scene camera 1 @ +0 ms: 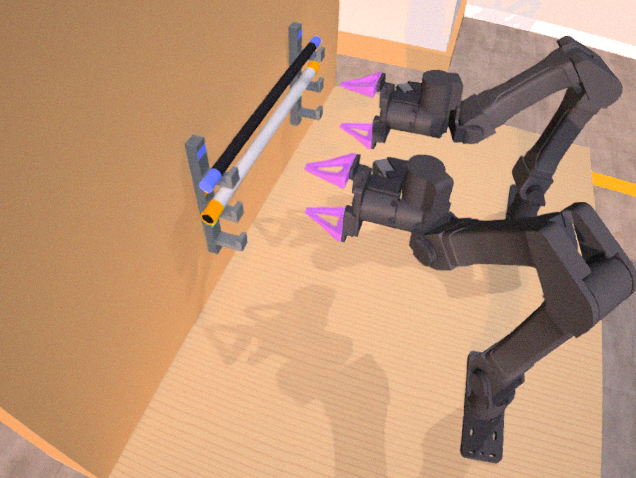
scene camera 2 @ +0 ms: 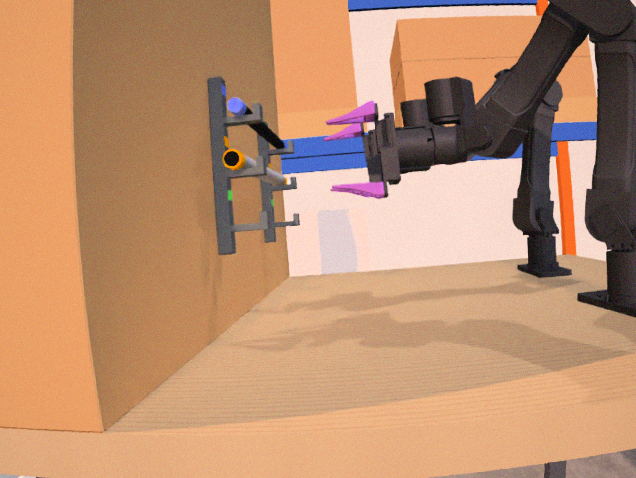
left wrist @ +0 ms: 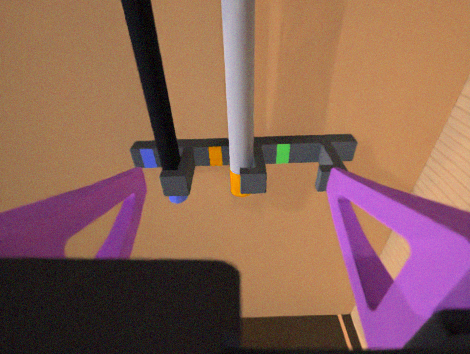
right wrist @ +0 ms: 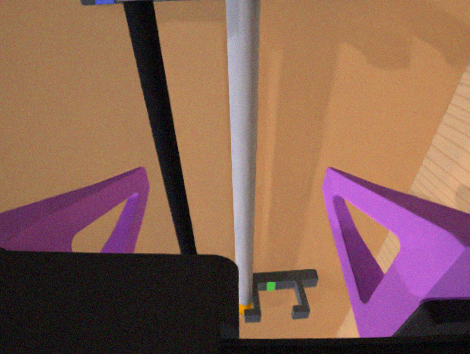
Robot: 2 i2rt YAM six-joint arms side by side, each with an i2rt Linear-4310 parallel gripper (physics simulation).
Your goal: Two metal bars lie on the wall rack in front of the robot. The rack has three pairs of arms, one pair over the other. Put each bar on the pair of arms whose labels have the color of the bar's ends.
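Frame: origin at the left arm's base, x back, y left, z down, level; centimetres.
Seen in the pictures: left gripper, fingertip midpoint: (scene camera 1: 305,189) (scene camera 2: 329,154) (left wrist: 236,177); right gripper, fingertip midpoint: (scene camera 1: 340,105) (scene camera 2: 326,164) (right wrist: 235,177); left arm's base at its link origin: (scene camera 1: 483,405) (scene camera 2: 630,306); right arm's base at its link origin: (scene camera 1: 520,217) (scene camera 2: 542,271).
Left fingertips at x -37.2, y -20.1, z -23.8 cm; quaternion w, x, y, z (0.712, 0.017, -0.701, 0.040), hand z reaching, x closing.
Observation:
Pixels of each thing's middle, then the offset from my left fingertips to it. Level surfaces: height alone.
- black bar with blue ends, body centre: (right wrist: 179,208) (scene camera 2: 263,130) (scene camera 1: 271,98) dx -10.1, dy -14.5, dz -6.7 cm
- white bar with orange ends, body centre: (right wrist: 244,195) (scene camera 2: 262,172) (scene camera 1: 270,127) dx -10.9, dy -15.4, dz +0.5 cm
- grey wall rack at the middle of its body: (left wrist: 243,163) (scene camera 2: 239,162) (scene camera 1: 220,204) (right wrist: 246,296) dx -12.9, dy +6.0, dz +0.8 cm
- wooden table at its surface level: dz +23.8 cm
The black bar with blue ends (scene camera 1: 265,107) (scene camera 2: 267,131) (left wrist: 155,90) (right wrist: 164,130) lies on the top pair of arms, labelled blue. The white bar with orange ends (scene camera 1: 267,131) (scene camera 2: 275,177) (left wrist: 240,90) (right wrist: 243,150) lies on the middle pair, labelled orange. The grey wall rack (scene camera 1: 194,154) (scene camera 2: 222,205) (left wrist: 305,151) has a bottom pair labelled green, which holds no bar. My left gripper (scene camera 1: 306,188) (scene camera 2: 329,155) (left wrist: 236,177) and my right gripper (scene camera 1: 340,104) (right wrist: 235,177) are open and empty, a short way out from the bars, touching neither.
The rack is fixed to an upright brown panel (scene camera 1: 102,154) (scene camera 2: 169,205) that stands on the wooden table (scene camera 1: 257,411) (scene camera 2: 308,380). The two grippers stand side by side in scene camera 1. Cardboard boxes (scene camera 2: 462,41) on a blue and orange shelf stand in the background.

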